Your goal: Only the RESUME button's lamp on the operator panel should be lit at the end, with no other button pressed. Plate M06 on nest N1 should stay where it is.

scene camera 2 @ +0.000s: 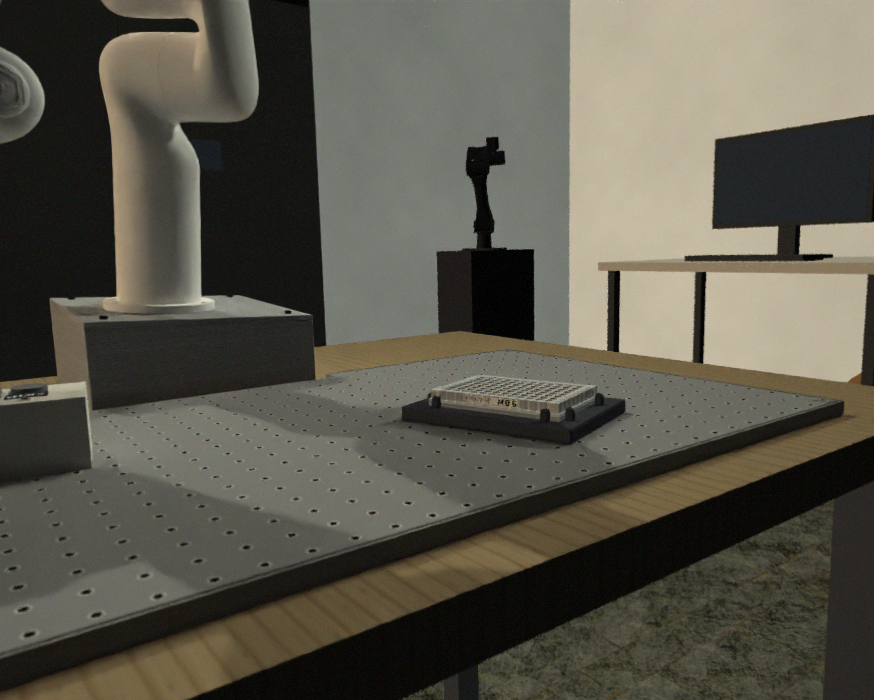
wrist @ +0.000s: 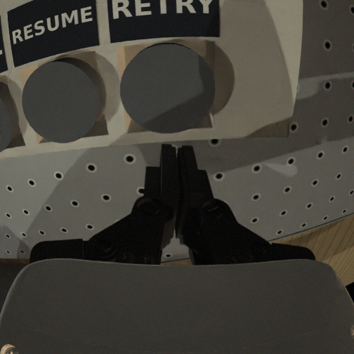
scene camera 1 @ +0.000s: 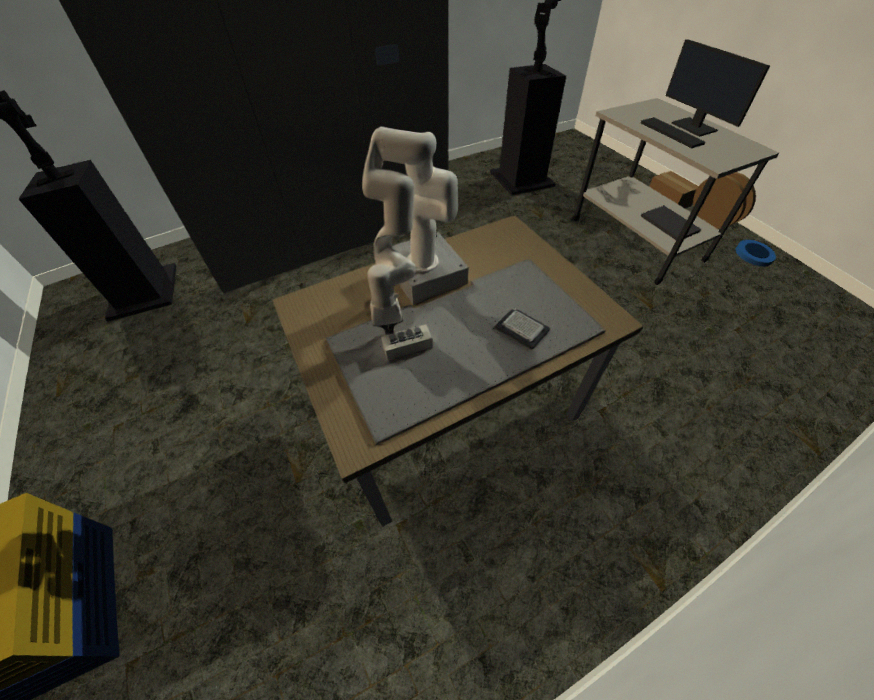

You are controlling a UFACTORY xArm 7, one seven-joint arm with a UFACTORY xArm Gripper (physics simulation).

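Frame: origin at the arm's base, x ahead, y left, z up, level; centimetres.
Seen in the pictures: gripper, fingertip midpoint: (scene camera 1: 389, 333); arm's base, link origin: (scene camera 2: 160, 308) (scene camera 1: 422, 261).
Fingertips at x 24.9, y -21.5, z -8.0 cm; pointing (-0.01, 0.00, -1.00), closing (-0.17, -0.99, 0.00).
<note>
Pixels of each thing's top centre, then the offset from my fingertips to it. "spot": a spot on its surface instead. Level surfaces: height alone.
- operator panel, top centre: (scene camera 1: 406, 336) dx +7.5, dy +4.5, dz +4.9 cm
- Plate M06, top centre: (scene camera 2: 513, 387) (scene camera 1: 523, 324) dx +14.4, dy +46.8, dz +1.9 cm
- dark nest, surface spot: (scene camera 2: 574, 430) spot: dx +24.3, dy +45.9, dz +0.3 cm
- perforated grey board, surface height: dz -0.7 cm
- wooden table, surface height: dz -2.0 cm
The operator panel (scene camera 1: 408, 347) (scene camera 2: 43, 435) (wrist: 255, 80) is a pale box on the grey board. In the wrist view its grey RESUME button (wrist: 61, 101) is at the upper left, below its label, and the RETRY button (wrist: 167, 88) is right of it. The lamps do not show in the wrist view. My gripper (wrist: 173, 167) is shut and empty; its tips show just below the panel's edge, nearest the RETRY button and right of RESUME. Tip height is hard to tell. Plate M06 (scene camera 1: 523, 325) (scene camera 2: 514, 392), white, sits on the dark nest (scene camera 1: 540, 339) (scene camera 2: 574, 430).
The perforated grey board (scene camera 1: 466, 364) (scene camera 2: 291, 466) lies on the wooden table (scene camera 1: 321, 430) (scene camera 2: 240, 634). The arm's base block (scene camera 1: 437, 280) (scene camera 2: 204, 357) stands behind the panel. A side desk (scene camera 1: 729, 156) (scene camera 2: 649, 266) with a monitor (scene camera 1: 714, 80) (scene camera 2: 791, 175) stands apart from the table.
</note>
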